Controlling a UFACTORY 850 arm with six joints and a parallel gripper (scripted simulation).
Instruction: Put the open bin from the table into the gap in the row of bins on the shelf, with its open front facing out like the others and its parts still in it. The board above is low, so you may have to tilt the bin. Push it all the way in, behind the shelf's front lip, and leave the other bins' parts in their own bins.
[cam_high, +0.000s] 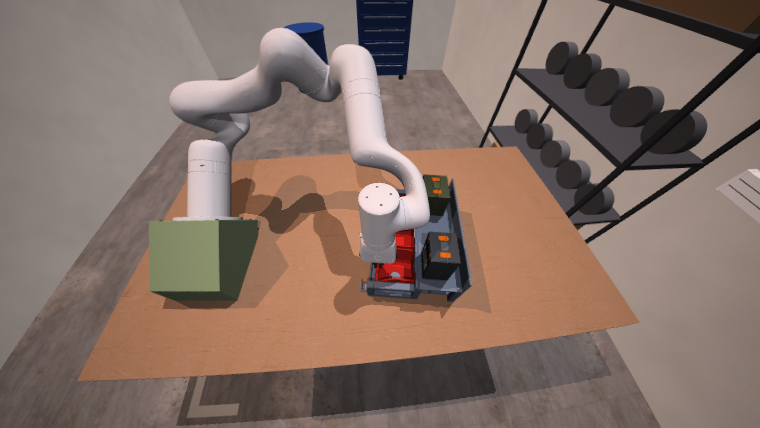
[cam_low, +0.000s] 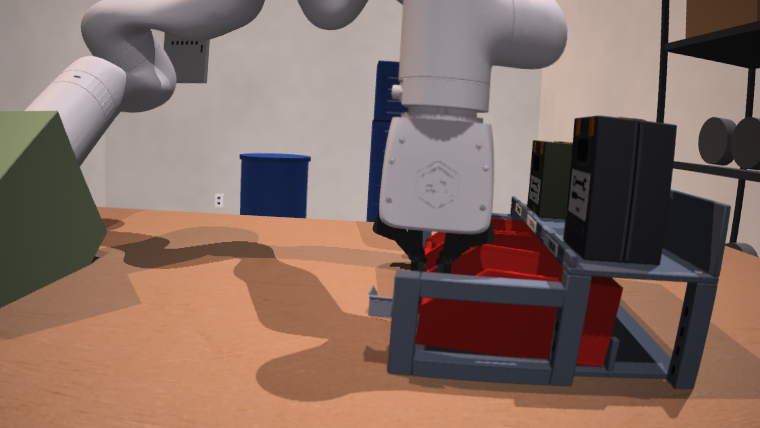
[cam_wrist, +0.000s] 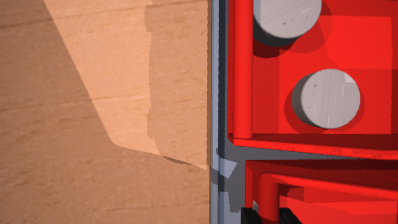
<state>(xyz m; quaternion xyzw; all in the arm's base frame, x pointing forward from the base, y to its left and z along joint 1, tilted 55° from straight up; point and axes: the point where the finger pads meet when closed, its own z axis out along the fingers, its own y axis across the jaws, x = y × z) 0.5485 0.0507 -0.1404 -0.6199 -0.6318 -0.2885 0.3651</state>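
Right now the grey disc is 5 cm ahead of my hand, 4 cm to the right of it and 3 cm below it. Also, from my hand: grey shelf: 10 cm ahead, 9 cm to the left, 1 cm above.
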